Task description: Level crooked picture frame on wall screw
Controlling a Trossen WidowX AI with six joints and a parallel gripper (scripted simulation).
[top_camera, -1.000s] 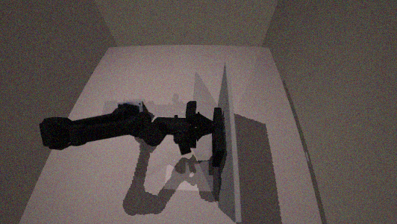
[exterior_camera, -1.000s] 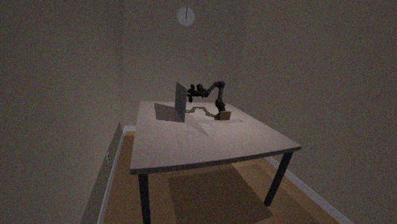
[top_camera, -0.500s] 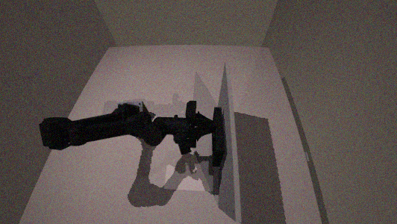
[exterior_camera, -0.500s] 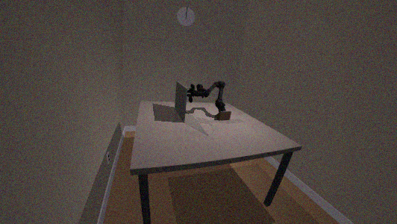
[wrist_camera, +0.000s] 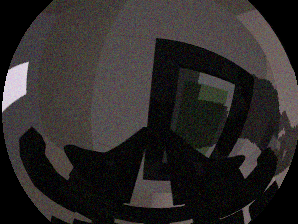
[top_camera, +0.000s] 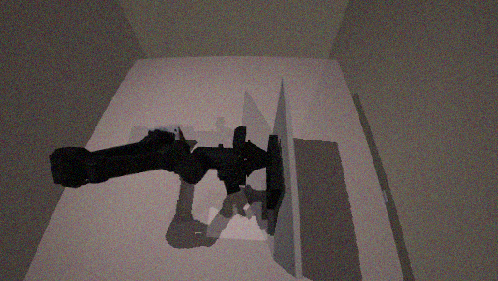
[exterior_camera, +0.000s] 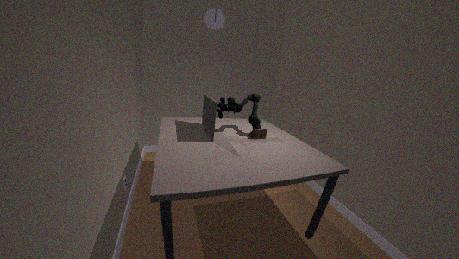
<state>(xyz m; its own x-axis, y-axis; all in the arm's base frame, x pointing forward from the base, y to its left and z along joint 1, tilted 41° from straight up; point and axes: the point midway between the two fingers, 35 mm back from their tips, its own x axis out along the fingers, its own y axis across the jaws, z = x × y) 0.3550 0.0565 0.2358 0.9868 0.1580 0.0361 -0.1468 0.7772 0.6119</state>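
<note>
My gripper tip is now 10 mm short of the picture frame, 10 mm to the left of it and 50 mm above it. The rest, counted from my gripper tip: wall panel (20 mm ahead, 10 mm to the right, 70 mm below).
</note>
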